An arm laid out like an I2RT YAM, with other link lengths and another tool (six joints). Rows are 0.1 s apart.
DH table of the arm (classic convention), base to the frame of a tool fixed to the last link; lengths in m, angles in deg. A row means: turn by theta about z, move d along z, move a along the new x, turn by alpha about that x. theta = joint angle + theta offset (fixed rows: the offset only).
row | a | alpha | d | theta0
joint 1 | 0.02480 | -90.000 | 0.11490 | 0.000
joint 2 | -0.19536 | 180.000 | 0.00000 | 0.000
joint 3 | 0.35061 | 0.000 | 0.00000 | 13.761
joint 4 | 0.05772 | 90.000 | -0.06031 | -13.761
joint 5 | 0.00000 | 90.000 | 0.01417 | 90.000
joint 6 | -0.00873 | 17.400 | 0.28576 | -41.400
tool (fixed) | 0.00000 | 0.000 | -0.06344 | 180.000
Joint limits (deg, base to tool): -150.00..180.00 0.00..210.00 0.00..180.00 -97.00..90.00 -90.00..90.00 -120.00..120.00
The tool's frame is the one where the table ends.
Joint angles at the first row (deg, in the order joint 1, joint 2, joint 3, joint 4, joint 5, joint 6):
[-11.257 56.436 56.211 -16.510 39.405 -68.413]
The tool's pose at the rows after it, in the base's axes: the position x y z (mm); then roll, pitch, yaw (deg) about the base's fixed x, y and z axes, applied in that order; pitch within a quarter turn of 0, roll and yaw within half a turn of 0:
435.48 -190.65 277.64 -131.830 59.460 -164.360
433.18 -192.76 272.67 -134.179 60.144 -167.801
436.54 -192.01 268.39 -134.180 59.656 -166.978
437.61 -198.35 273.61 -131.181 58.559 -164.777
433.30 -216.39 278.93 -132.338 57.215 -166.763
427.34 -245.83 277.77 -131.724 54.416 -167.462
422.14 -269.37 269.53 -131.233 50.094 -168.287
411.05 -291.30 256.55 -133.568 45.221 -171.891
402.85 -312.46 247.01 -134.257 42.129 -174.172
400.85 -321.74 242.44 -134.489 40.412 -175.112
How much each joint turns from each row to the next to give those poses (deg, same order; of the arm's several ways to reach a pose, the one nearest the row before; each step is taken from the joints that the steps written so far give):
[0.006 0.918 -0.448 2.030 1.205 2.191]
[0.001 0.849 0.564 -1.090 0.960 2.268]
[-0.101 0.107 -0.535 0.603 -0.824 -0.619]
[-0.623 0.687 0.416 1.561 0.301 -2.455]
[-2.830 1.094 2.425 -2.301 -1.725 -0.784]
[-4.460 1.122 0.912 -0.024 -2.602 -3.280]
[-3.157 1.899 0.687 0.001 -1.043 -3.813]
[-3.060 2.294 1.796 -3.195 -0.616 -2.125]
[-2.703 2.315 1.218 -0.665 -0.311 -1.895]
[-0.982 1.740 1.104 -0.312 0.162 -1.003]

